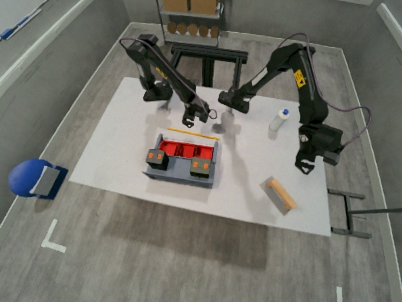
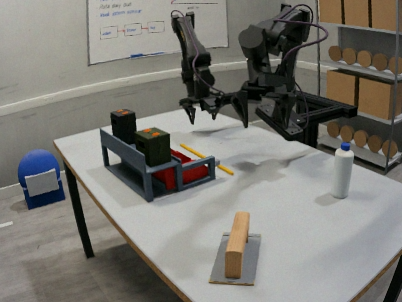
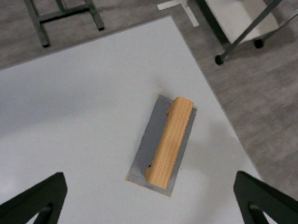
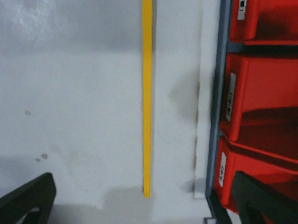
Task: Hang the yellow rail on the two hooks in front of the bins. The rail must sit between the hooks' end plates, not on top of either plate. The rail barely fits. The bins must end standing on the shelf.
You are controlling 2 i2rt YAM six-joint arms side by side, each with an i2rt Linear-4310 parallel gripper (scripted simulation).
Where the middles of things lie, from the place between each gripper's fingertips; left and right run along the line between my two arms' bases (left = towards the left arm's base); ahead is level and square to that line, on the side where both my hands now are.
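Measured from my right hand, the blue-grey shelf point(image 2: 147, 189) is 9 cm below, 21 cm ahead and 2 cm to the right. The green box point(image 2: 154, 143) is 1 cm below that same right hand, 28 cm ahead of it and 9 cm to the left of it.
As for my left hand point(image 2: 267, 128), the green box is 170 mm below it, 20 mm ahead of it and 470 mm to the right of it. The blue-grey shelf is 250 mm below my left hand, and it is also 50 mm behind it and 580 mm to the right of it.
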